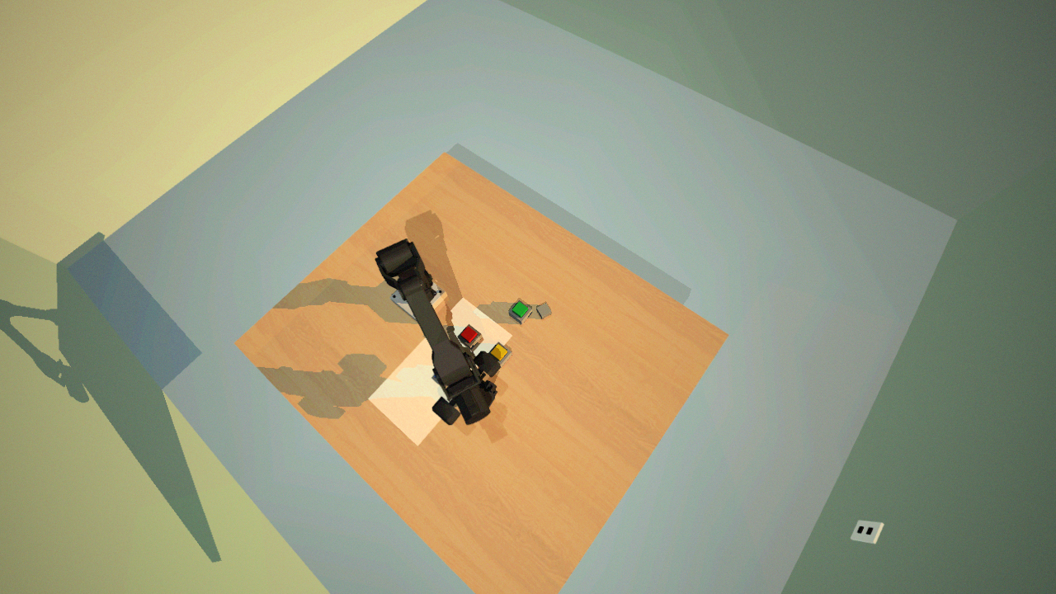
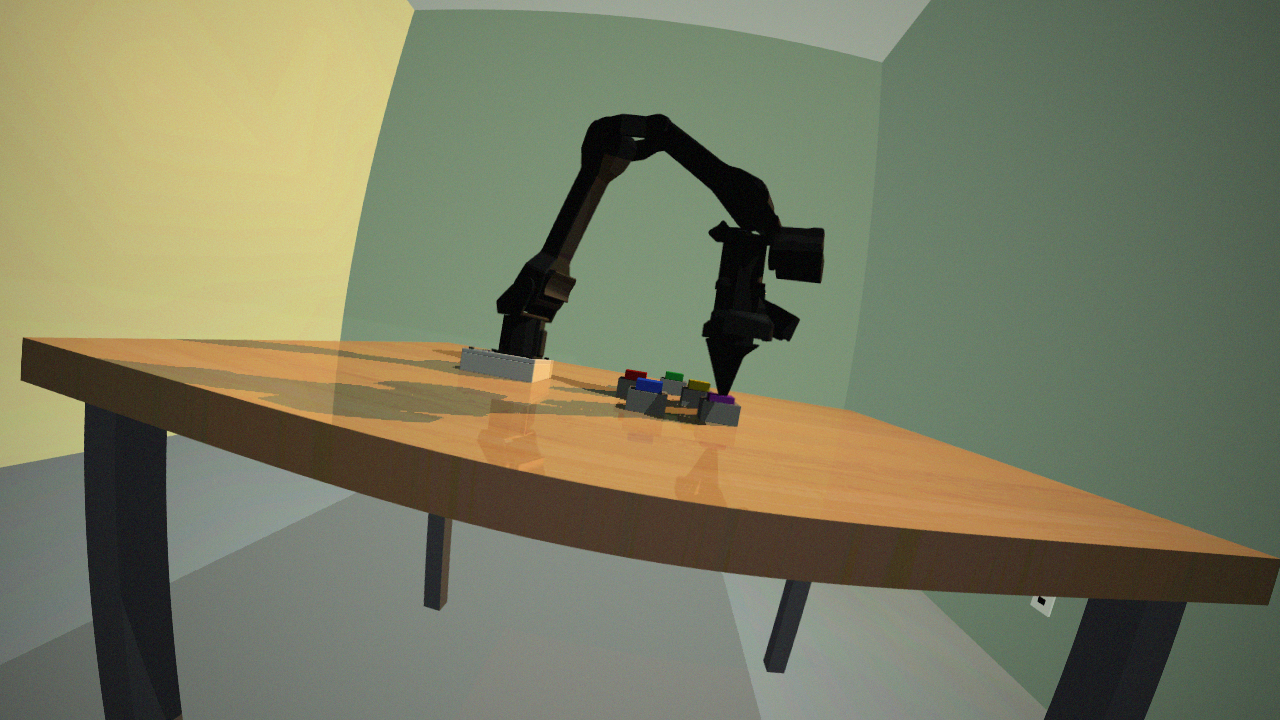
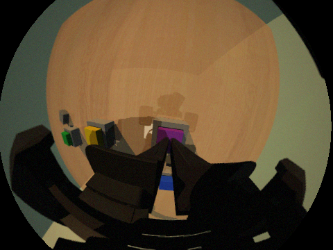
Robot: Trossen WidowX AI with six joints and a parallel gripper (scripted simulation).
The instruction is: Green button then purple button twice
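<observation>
My gripper tip is now 1 cm above the purple button. From my gripper tip the other things lie so: yellow button: 13 cm to the left, 1 cm behind; red button: 12 cm to the left, 11 cm behind; blue button: 10 cm behind, 1 cm to the right.
</observation>
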